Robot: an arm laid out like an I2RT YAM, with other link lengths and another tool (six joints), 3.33 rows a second.
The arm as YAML. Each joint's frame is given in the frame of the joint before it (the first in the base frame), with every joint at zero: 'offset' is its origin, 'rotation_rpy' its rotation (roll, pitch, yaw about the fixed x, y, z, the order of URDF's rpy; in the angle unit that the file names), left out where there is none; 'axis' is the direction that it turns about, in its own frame. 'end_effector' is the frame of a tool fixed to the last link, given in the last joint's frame.
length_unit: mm
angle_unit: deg
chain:
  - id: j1
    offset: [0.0, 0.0, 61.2]
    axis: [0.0, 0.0, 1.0]
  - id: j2
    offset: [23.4, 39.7, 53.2]
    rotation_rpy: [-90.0, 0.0, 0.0]
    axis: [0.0, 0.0, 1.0]
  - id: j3
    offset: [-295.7, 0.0, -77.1]
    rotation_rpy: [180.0, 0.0, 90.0]
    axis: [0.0, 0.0, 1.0]
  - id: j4
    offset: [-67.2, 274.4, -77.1]
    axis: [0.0, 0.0, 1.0]
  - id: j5
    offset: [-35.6, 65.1, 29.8]
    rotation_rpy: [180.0, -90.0, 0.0]
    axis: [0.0, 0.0, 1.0]
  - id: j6
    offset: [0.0, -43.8, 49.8]
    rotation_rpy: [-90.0, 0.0, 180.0]
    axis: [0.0, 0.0, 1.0]
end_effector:
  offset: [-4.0, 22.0, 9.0]
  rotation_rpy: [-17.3, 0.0, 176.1]
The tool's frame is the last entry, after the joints.
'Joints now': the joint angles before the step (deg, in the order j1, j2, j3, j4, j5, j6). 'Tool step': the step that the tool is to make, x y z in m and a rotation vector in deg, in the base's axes. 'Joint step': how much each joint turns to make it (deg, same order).
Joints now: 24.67, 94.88, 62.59, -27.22, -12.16, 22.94
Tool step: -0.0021, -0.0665, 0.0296, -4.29, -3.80, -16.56
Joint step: -8.04, -7.10, -1.70, -2.76, 9.03, 4.46
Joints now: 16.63, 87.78, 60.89, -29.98, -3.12, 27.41
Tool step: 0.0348, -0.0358, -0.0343, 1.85, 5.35, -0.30
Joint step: -7.82, 8.07, 2.36, 0.34, -6.38, -4.99
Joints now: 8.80, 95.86, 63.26, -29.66, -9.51, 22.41
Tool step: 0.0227, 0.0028, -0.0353, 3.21, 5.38, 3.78
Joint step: -0.97, 8.15, 3.09, -0.38, -5.59, -2.69
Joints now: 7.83, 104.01, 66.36, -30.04, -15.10, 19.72
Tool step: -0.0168, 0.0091, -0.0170, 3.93, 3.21, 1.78
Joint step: 1.12, -0.54, -4.12, 1.28, -4.30, 1.00
